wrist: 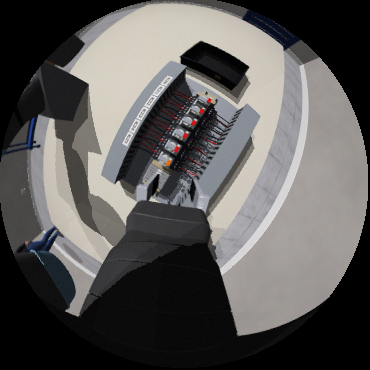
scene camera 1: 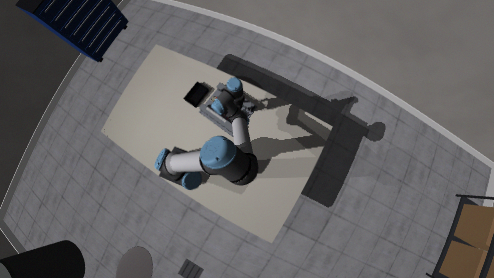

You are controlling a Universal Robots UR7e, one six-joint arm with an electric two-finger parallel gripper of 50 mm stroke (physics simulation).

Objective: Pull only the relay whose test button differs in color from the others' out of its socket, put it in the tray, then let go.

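Frame: origin at the arm's base, x ahead, y left, z up, level; centimetres.
Where they show: gripper, fingertip midpoint: [wrist: 174, 182] [scene camera 1: 236, 105].
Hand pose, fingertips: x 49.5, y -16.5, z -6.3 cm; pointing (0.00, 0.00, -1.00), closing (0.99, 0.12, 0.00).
Note:
Things, the pixels of their top centre, and the offset from my fingertips. "*": a spot on its surface instead. Level surfaces: height alone.
- relay with the orange button, top centre: [wrist: 164, 160] dx -2.8, dy +2.5, dz -3.2 cm
- black tray at its top centre: [wrist: 217, 58] [scene camera 1: 195, 93] dx +0.9, dy +33.3, dz -6.6 cm
- grey wire duct with white labels, surface spot: [wrist: 162, 76] * dx -8.6, dy +19.3, dz -3.8 cm
- grey duct at its top centre: [wrist: 221, 164] [scene camera 1: 234, 95] dx +7.8, dy +5.0, dz -3.9 cm
- cream table at its surface level: dz -10.2 cm
A row of several clear relays stands in sockets on the grey panel in the wrist view. The relay with the orange button [wrist: 165, 159] is at the near end of the row, upright in its socket. The other relays, such as the far one [wrist: 204, 100], have red buttons. My gripper [wrist: 174, 182] is open and empty, above the near end of the panel, short of the orange-button relay. In the scene view the arm hides the fingers and the relays. The black tray [scene camera 1: 197, 94] [wrist: 202, 72] stands beyond the far end of the row.
A grey wire duct with white labels [wrist: 162, 76] runs along the left of the relays. Another grey duct [wrist: 231, 141] runs along the right. Red and black wires reach from the ducts to the sockets. The panel and tray stand on a cream table [scene camera 1: 140, 100] [wrist: 125, 45].

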